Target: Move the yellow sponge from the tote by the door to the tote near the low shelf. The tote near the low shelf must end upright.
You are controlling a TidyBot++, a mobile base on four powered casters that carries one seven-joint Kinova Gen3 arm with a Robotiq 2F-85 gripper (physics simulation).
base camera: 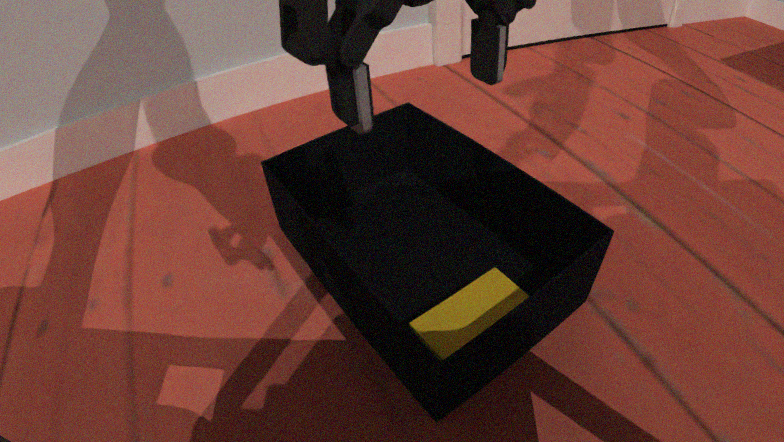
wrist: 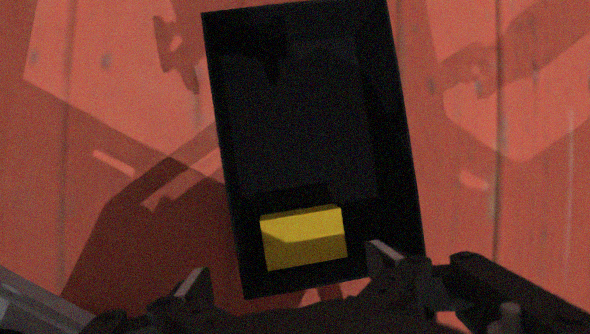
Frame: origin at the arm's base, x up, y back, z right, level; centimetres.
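Where they show: gripper, between the fingertips: (base camera: 428,100) (wrist: 290,271).
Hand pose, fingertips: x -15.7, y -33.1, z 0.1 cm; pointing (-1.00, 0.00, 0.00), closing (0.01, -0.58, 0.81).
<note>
Each offset is from my fingertips to the centre of the thing. "spot": to the spot under its first point. Level surfaces: height alone.
A black open tote {dx -18.9, dy -9.2, dz -0.5 cm} (base camera: 590,269) (wrist: 397,175) stands upright on the floor near the wall and a white door. The yellow sponge {dx -21.4, dy +1.3, dz +4.1 cm} (base camera: 466,307) (wrist: 304,235) is inside it, at the end nearest the base camera, partly in shadow. My gripper (base camera: 428,105) (wrist: 290,271) is wide open with nothing between its fingers. It hangs above the tote; in the wrist view the sponge shows between and a little beyond the two fingertips. The tote near the low shelf does not show in these views.
The grey wall (base camera: 230,32) with its pale baseboard {spot: dx -19.6, dy -47.7, dz -30.3 cm} (base camera: 247,90) runs behind the tote. The white door (base camera: 549,21) is at the back right. Shadows of the arm and base fall across the red plank floor {dx -23.9 cm} (base camera: 686,263) (wrist: 540,200).
</note>
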